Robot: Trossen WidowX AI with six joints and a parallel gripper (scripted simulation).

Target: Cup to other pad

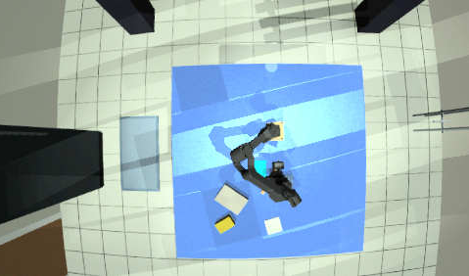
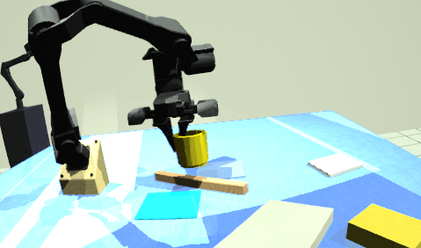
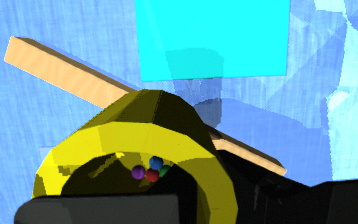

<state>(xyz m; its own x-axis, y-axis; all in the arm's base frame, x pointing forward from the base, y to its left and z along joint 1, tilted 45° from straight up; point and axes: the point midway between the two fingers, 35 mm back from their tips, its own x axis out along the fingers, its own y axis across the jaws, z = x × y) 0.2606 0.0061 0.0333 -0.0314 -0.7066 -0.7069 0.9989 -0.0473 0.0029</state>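
Now: the bright cyan pad 20 mm behind my gripper tip, 90 mm to the right of it and 90 mm below it. Also, from my gripper tip: pale blue pad 80 mm ahead, 80 mm to the left, 90 mm below; wooden bar 30 mm ahead, 80 mm below; yellow cup 20 mm ahead.
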